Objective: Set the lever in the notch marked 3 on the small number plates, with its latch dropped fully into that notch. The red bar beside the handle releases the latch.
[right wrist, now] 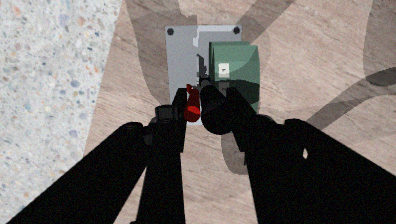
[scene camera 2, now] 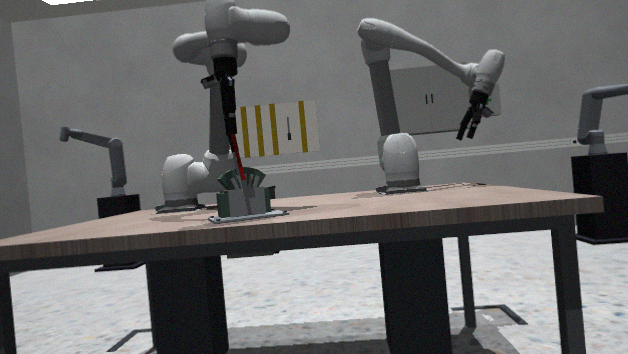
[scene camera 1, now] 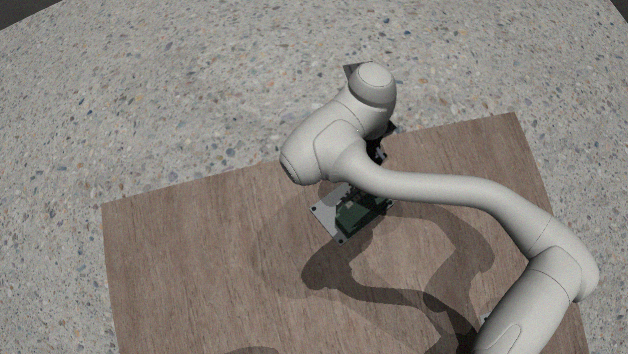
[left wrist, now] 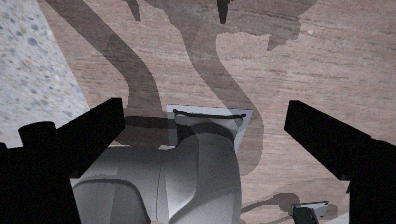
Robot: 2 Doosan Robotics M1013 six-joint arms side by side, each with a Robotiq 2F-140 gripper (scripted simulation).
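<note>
My left gripper (left wrist: 205,114), visible. My right gripper (scene camera 2: 231,134) (right wrist: 206,101), visible. Green housing (scene camera 2: 250,202), visible.
</note>
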